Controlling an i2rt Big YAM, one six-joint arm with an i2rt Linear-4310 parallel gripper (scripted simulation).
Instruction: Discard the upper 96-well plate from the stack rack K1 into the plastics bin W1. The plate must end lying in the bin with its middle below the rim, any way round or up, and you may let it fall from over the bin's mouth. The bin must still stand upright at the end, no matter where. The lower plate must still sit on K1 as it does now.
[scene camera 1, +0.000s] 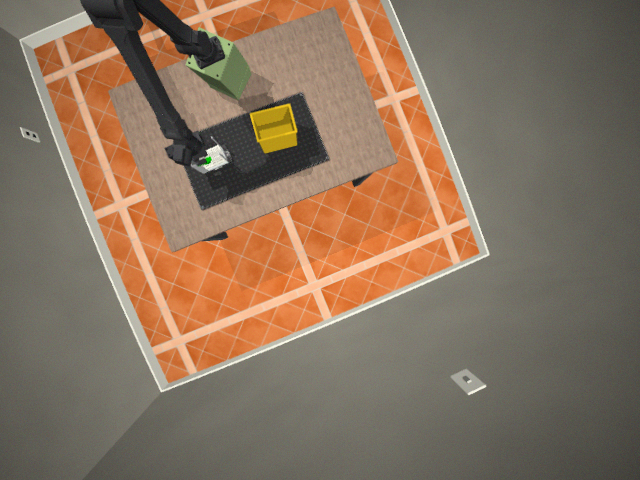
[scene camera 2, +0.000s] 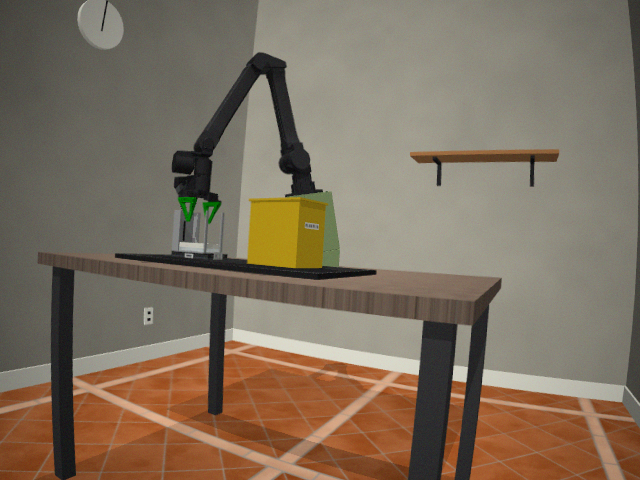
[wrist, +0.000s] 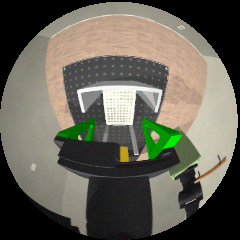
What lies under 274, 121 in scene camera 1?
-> A yellow plastics bin W1.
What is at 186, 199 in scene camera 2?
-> My gripper.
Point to my gripper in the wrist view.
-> At 118, 120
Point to a yellow plastics bin W1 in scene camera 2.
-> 285, 232
